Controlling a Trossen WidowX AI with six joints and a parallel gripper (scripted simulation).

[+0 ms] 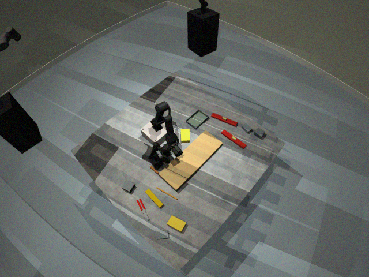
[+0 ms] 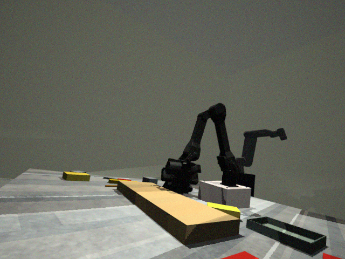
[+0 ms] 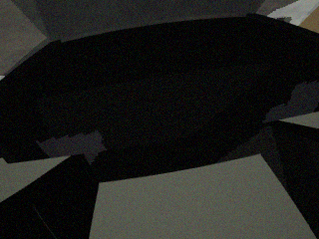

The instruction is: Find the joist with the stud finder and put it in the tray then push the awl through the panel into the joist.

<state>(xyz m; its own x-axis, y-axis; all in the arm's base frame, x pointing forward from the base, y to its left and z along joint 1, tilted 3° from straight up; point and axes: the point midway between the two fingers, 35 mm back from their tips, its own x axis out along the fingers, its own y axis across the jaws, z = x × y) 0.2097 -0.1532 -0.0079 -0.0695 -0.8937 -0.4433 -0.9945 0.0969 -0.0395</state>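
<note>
Now: gripper tip 1 cm past the stud finder and 1 cm above it. The rest, counted from my gripper tip: pencil (25 cm ahead, 6 cm to the right, 6 cm below); then awl (1 cm ahead, 3 cm to the right, 6 cm below); then yellow bar (23 cm ahead, 16 cm to the right, 6 cm below).
</note>
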